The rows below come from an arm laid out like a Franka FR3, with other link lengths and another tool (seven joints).
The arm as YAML. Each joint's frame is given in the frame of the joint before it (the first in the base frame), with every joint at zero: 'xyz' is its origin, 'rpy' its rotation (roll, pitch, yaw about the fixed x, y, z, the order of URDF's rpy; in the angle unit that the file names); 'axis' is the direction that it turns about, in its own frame. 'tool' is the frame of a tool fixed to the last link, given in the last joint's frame.
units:
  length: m
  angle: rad
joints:
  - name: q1
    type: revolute
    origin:
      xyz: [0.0, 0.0, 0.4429]
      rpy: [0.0, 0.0, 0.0]
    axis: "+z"
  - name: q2
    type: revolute
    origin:
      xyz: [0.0, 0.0, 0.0]
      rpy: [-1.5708, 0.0, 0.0]
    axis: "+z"
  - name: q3
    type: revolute
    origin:
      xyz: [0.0, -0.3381, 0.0]
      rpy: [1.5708, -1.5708, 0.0]
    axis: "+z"
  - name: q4
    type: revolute
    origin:
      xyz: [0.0, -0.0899, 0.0]
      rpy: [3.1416, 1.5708, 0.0]
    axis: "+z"
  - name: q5
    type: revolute
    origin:
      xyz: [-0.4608, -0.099, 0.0]
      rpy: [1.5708, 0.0, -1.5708]
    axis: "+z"
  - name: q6
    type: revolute
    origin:
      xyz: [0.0, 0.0, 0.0]
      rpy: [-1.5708, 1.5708, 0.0]
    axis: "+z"
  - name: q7
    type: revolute
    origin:
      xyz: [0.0, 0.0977, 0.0]
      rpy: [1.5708, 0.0, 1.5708]
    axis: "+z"
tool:
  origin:
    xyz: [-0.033, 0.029, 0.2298]
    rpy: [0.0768, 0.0, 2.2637]
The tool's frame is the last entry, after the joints.
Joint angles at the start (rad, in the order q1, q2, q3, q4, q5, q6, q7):
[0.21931, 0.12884, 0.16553, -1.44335, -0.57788, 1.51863, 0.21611]
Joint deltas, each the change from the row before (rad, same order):
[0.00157, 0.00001, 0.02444, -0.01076, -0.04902, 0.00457, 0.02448]
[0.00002, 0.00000, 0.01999, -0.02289, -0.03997, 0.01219, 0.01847]
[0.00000, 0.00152, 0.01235, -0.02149, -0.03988, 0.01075, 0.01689]
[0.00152, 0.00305, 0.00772, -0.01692, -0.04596, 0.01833, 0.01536]
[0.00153, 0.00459, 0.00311, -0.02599, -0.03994, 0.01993, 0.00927]
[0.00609, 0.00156, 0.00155, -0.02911, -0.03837, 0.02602, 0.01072]
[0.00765, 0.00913, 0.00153, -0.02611, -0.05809, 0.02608, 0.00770]
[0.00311, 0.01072, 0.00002, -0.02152, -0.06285, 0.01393, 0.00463]
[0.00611, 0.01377, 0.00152, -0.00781, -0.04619, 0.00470, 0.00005]
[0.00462, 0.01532, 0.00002, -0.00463, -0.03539, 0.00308, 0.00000]
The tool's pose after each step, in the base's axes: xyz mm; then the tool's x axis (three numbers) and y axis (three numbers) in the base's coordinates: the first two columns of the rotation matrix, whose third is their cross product. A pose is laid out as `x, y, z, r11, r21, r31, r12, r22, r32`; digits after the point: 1 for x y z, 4 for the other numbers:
649.9, 109.1, 680.9, -0.5465, -0.7480, 0.3767, -0.8033, 0.3410, -0.4882
650.7, 116.3, 675.3, -0.5419, -0.7415, 0.3956, -0.8007, 0.3125, -0.5111
652.6, 119.1, 669.5, -0.5414, -0.7308, 0.4156, -0.7963, 0.2870, -0.5325
657.4, 120.7, 666.4, -0.5419, -0.7216, 0.4309, -0.7871, 0.2561, -0.5611
662.2, 120.7, 656.9, -0.5343, -0.7132, 0.4537, -0.7862, 0.2223, -0.5766
666.4, 123.9, 647.6, -0.5230, -0.7100, 0.4716, -0.7841, 0.1837, -0.5929
673.8, 127.0, 638.2, -0.5065, -0.7015, 0.5013, -0.7810, 0.1269, -0.6115
680.8, 124.8, 631.0, -0.4952, -0.6820, 0.5381, -0.7777, 0.0718, -0.6246
686.5, 127.0, 625.9, -0.4824, -0.6678, 0.5668, -0.7769, 0.0273, -0.6290
691.8, 128.4, 619.4, -0.4714, -0.6550, 0.5906, -0.7779, -0.0067, -0.6283

